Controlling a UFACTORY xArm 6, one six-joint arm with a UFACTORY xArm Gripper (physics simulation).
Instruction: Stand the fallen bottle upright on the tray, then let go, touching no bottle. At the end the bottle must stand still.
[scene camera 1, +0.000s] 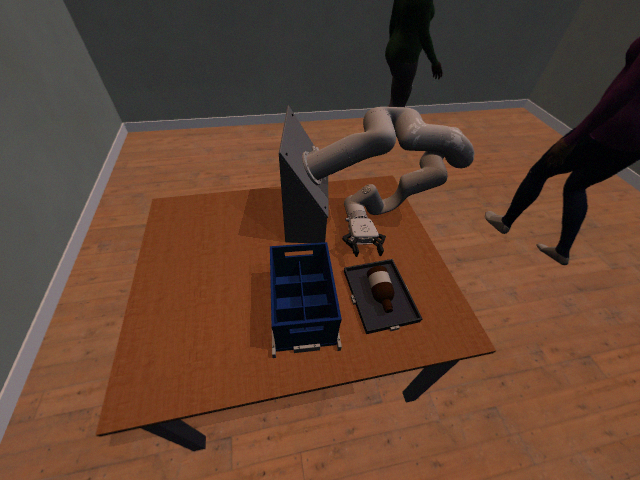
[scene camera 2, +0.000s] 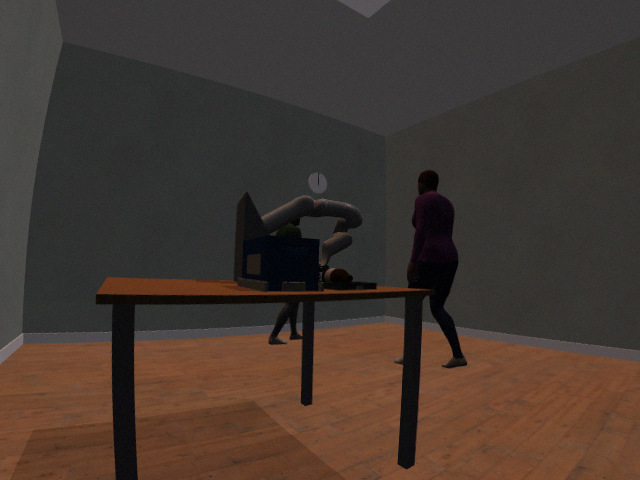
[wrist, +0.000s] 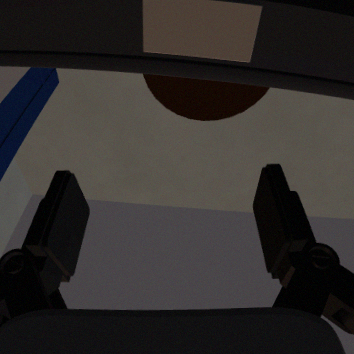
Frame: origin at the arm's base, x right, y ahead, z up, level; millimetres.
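Seen in the pictures: gripper, between the fingertips: (scene camera 1: 369, 254) (wrist: 168, 187); arm's base, origin of its link: (scene camera 1: 311, 168) (scene camera 2: 259, 228).
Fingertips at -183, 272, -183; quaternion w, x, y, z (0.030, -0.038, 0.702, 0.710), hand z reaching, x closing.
Observation:
Offsets run from my fingertips to a thing's top centre, as dx, dy, dz. "spot": to the spot under its first point.
A brown bottle @[-21, +129, -3] (scene camera 1: 382, 290) (scene camera 2: 339, 275) with a white label lies on its side on the dark tray @[-20, +123, -56] (scene camera 1: 363, 304) (scene camera 2: 364, 285). Its base faces the robot and its neck points toward the table's front edge. In the wrist view, part of the round bottle base @[spot: -21, +52, -17] (wrist: 206, 100) shows at the top, below the dark tray wall (wrist: 90, 30) with a pale patch. My gripper (scene camera 1: 368, 253) (wrist: 168, 187) is open and empty, behind the tray on the bottle's base side, its fingers pointing toward the tray. In scene camera 2 the gripper is mostly hidden.
A blue divided crate @[+254, +144, +93] (scene camera 1: 310, 338) (scene camera 2: 289, 263) (wrist: 22, 112) stands beside the tray. A grey mounting block (scene camera 1: 303, 206) (scene camera 2: 241, 242) holds the arm behind the crate. Small pale brackets sit at the crate and tray edges. Two people stand on the floor beyond the table (scene camera 1: 196, 320).

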